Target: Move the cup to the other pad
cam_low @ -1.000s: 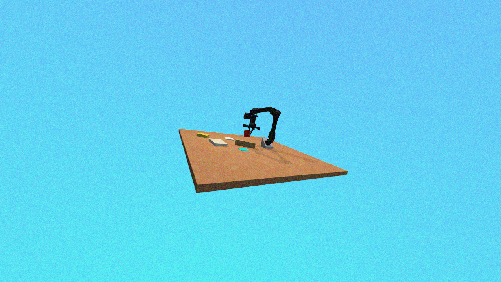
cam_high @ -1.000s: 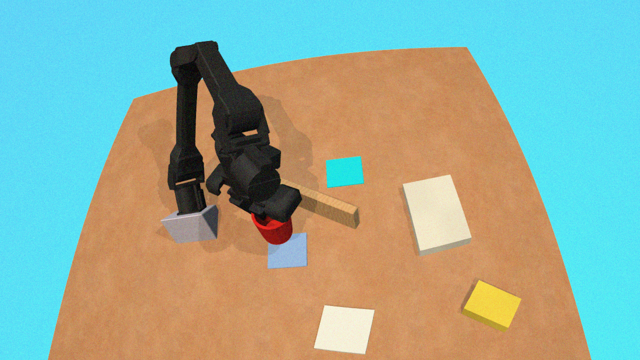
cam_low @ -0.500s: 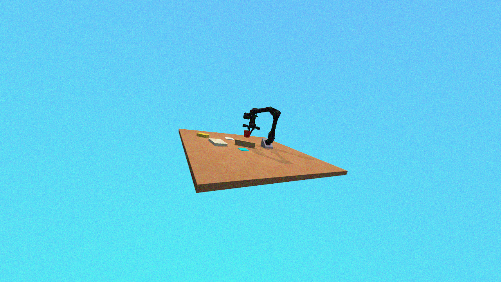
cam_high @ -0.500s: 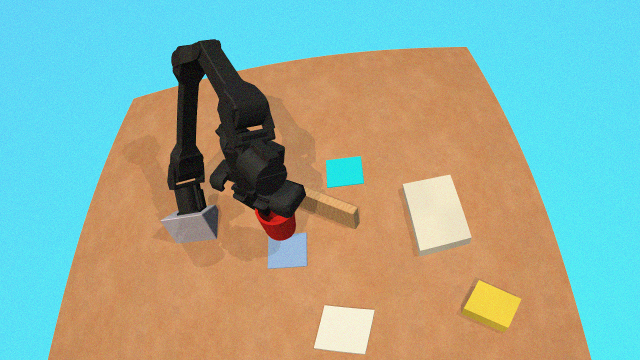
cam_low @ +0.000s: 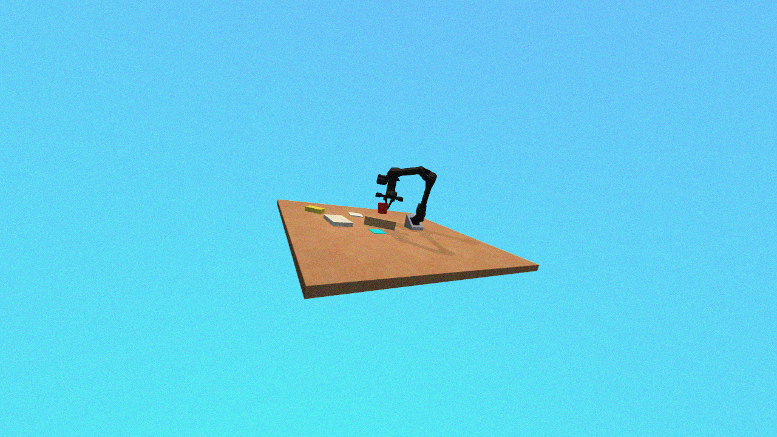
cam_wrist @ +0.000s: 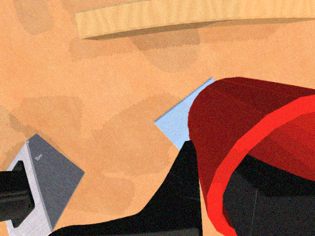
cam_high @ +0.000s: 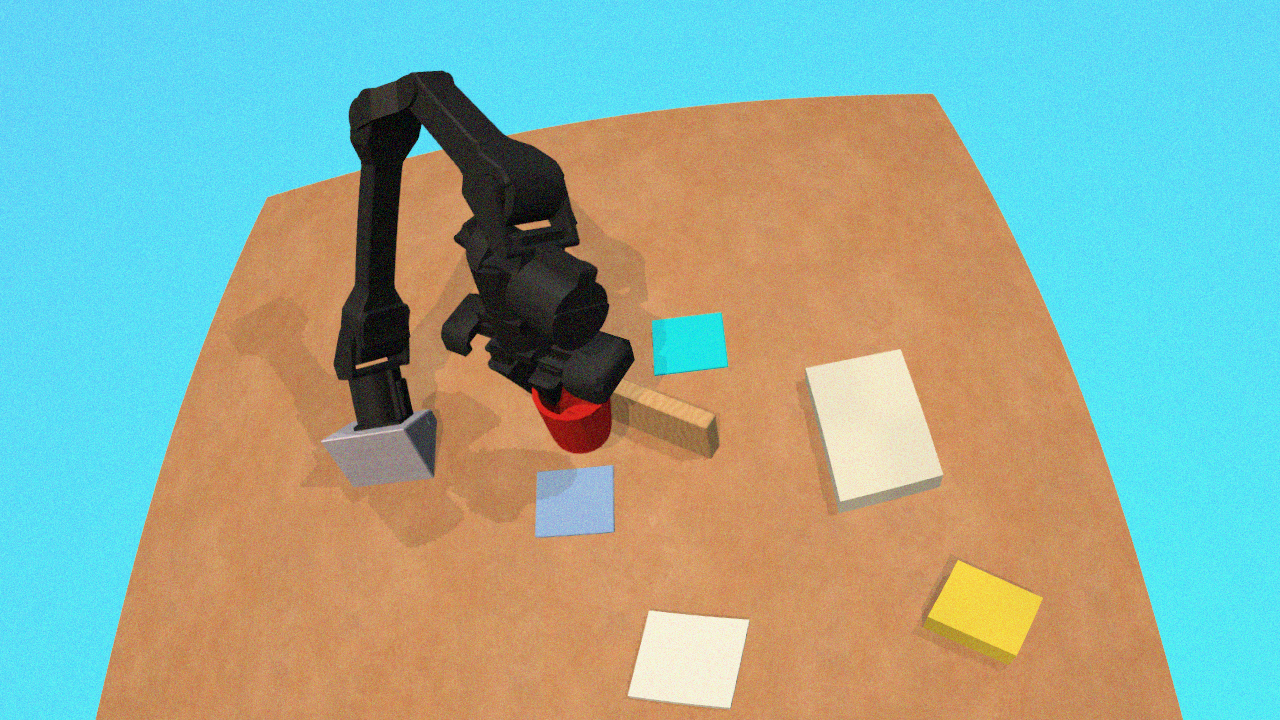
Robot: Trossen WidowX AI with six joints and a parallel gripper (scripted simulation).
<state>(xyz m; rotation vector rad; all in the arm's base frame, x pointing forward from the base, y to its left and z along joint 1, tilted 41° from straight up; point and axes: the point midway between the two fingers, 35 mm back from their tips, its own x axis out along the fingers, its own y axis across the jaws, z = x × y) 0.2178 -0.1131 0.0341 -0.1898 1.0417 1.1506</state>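
Right now my gripper tip is 150 mm short of the cyan pad, 140 mm to the right of it and 120 mm above it. From my gripper tip the other things lie so: blue pad (120 mm below, 50 mm to the right, 10 mm behind); wooden bar (100 mm below, 70 mm ahead, 50 mm to the left); red cup (20 mm to the right, 20 mm ahead).
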